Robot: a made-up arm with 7 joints.
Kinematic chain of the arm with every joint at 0, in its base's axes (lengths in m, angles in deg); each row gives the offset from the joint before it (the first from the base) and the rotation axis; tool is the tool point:
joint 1: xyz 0 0 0.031 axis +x
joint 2: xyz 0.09 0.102 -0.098 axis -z
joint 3: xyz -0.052 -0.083 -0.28 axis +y
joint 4: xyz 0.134 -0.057 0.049 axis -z
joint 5: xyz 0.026 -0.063 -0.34 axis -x
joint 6: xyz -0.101 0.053 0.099 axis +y
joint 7: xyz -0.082 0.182 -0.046 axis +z
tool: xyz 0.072 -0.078 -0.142
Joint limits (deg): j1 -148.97..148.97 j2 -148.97..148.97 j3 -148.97..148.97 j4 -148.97..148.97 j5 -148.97..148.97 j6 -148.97..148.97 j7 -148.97..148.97
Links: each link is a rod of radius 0.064 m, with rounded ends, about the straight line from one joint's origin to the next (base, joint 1, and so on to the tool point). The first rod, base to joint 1, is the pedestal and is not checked.
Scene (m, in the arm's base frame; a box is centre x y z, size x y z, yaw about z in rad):
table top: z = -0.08
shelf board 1: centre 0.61 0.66 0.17 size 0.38 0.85 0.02 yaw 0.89
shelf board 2: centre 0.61 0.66 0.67 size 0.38 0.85 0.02 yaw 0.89
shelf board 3: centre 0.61 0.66 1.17 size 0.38 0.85 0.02 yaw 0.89
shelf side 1: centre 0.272 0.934 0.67 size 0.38 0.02 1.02 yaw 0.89
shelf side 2: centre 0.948 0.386 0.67 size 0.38 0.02 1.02 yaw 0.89
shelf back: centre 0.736 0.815 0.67 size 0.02 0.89 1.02 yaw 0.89
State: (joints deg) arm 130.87 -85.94 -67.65 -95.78 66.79 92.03 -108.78
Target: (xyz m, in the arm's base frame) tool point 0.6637 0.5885 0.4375
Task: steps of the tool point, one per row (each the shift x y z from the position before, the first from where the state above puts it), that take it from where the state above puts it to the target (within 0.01 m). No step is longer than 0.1 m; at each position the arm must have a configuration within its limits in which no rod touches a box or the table.
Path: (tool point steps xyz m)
1: 0.0223 0.0327 -0.0584
2: 0.0049 0.0349 -0.0551
3: -0.0104 0.0346 -0.0502
4: -0.0236 0.0328 -0.0453
5: -0.0353 0.0296 -0.0402
6: 0.0572 0.0495 -0.0187
7: 0.0568 0.0351 -0.0093
8: 0.0452 0.0297 0.0126
9: 0.0183 0.0422 0.0363

